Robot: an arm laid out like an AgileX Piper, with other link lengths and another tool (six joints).
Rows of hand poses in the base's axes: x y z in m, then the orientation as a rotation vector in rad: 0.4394, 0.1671, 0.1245, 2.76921, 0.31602, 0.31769; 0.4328, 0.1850, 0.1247, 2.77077, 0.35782, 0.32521; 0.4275, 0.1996, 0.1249, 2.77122, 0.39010, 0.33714; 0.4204, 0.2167, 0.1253, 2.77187, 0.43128, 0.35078; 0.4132, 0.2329, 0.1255, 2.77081, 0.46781, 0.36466; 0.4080, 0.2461, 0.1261, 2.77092, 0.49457, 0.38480; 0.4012, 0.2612, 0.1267, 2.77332, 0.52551, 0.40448; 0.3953, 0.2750, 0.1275, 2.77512, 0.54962, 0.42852; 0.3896, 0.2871, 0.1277, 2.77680, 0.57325, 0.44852; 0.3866, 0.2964, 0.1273, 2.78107, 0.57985, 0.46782; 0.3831, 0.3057, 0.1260, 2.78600, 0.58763, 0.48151; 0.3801, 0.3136, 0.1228, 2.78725, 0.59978, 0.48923
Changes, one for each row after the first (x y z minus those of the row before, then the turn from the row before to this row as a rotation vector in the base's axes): -0.0066, 0.0179, 0.0002, 0.00395, 0.00063, 0.03004; -0.0053, 0.0146, 0.0002, 0.00387, -0.00369, 0.02393; -0.0071, 0.0171, 0.0004, 0.00521, -0.00355, 0.03027; -0.0072, 0.0162, 0.0002, 0.00391, -0.00459, 0.02702; -0.0052, 0.0132, 0.0006, 0.00631, -0.00960, 0.02098; -0.0068, 0.0151, 0.0006, 0.00900, -0.00808, 0.02376; -0.0059, 0.0138, 0.0008, 0.00944, -0.01180, 0.01949; -0.0057, 0.0121, 0.0002, 0.00853, -0.00919, 0.01864; -0.0030, 0.0093, -0.0004, 0.00980, -0.01013, 0.00678; -0.0035, 0.0093, -0.0013, 0.00901, -0.00619, 0.00694; -0.0030, 0.0079, -0.0032, 0.00420, -0.00294, 0.00924
